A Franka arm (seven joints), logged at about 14 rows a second.
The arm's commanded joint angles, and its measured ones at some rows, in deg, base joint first. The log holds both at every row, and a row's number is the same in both.
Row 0, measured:
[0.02, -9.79, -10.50, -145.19, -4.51, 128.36, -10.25]
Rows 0 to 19, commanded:
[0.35, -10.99, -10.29, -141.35, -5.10, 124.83, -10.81]
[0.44, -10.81, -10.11, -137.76, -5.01, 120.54, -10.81]
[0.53, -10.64, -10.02, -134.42, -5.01, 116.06, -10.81]
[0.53, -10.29, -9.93, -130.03, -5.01, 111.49, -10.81]
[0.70, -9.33, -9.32, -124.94, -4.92, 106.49, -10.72]
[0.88, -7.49, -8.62, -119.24, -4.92, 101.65, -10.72]
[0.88, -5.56, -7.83, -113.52, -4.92, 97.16, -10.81]
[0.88, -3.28, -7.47, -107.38, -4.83, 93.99, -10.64]
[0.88, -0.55, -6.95, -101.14, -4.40, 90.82, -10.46]
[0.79, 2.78, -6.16, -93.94, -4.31, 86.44, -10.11]
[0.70, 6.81, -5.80, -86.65, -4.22, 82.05, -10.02]
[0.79, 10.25, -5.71, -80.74, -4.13, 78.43, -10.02]
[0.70, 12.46, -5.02, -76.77, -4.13, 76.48, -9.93]
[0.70, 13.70, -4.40, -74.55, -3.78, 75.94, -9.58]
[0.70, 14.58, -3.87, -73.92, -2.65, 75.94, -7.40]
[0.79, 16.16, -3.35, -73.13, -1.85, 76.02, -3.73]
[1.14, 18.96, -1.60, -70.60, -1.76, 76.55, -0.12]
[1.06, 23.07, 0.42, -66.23, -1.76, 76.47, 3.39]
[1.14, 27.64, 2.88, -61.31, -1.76, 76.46, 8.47]
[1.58, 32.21, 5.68, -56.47, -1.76, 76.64, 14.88]
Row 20, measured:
[0.87, 21.25, 1.40, -70.70, -2.32, 78.93, 4.61]
